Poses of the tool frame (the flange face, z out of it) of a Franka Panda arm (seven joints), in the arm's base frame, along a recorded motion.
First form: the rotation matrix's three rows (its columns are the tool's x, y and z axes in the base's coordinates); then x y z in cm. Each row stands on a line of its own.
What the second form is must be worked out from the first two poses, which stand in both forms.
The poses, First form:
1:
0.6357 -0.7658 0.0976
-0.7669 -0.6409 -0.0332
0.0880 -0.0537 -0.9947
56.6 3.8 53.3
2:
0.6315 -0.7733 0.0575
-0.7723 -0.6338 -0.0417
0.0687 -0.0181 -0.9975
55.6 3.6 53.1
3:
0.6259 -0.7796 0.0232
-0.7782 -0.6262 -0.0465
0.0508 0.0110 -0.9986
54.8 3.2 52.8
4:
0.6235 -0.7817 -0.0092
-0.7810 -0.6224 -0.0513
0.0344 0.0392 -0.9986
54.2 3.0 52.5
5:
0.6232 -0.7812 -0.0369
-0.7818 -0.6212 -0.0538
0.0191 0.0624 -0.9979
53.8 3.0 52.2
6:
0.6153 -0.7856 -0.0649
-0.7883 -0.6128 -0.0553
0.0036 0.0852 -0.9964
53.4 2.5 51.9
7:
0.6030 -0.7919 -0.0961
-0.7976 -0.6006 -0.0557
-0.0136 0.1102 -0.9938
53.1 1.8 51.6
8:
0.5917 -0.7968 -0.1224
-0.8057 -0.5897 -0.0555
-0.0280 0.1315 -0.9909
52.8 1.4 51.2
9:
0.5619 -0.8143 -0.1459
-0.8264 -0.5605 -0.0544
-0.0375 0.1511 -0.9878
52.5 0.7 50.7
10:
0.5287 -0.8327 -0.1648
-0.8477 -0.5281 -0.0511
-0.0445 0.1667 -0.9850
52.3 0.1 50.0
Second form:
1: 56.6 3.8 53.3 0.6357 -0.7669 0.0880 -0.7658 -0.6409 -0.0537
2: 55.6 3.6 53.1 0.6315 -0.7723 0.0687 -0.7733 -0.6338 -0.0181
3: 54.8 3.2 52.8 0.6259 -0.7782 0.0508 -0.7796 -0.6262 0.0110
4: 54.2 3.0 52.5 0.6235 -0.7810 0.0344 -0.7817 -0.6224 0.0392
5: 53.8 3.0 52.2 0.6232 -0.7818 0.0191 -0.7812 -0.6212 0.0624
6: 53.4 2.5 51.9 0.6153 -0.7883 0.0036 -0.7856 -0.6128 0.0852
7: 53.1 1.8 51.6 0.6030 -0.7976 -0.0136 -0.7919 -0.6006 0.1102
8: 52.8 1.4 51.2 0.5917 -0.8057 -0.0280 -0.7968 -0.5897 0.1315
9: 52.5 0.7 50.7 0.5619 -0.8264 -0.0375 -0.8143 -0.5605 0.1511
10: 52.3 0.1 50.0 0.5287 -0.8477 -0.0445 -0.8327 -0.5281 0.1667
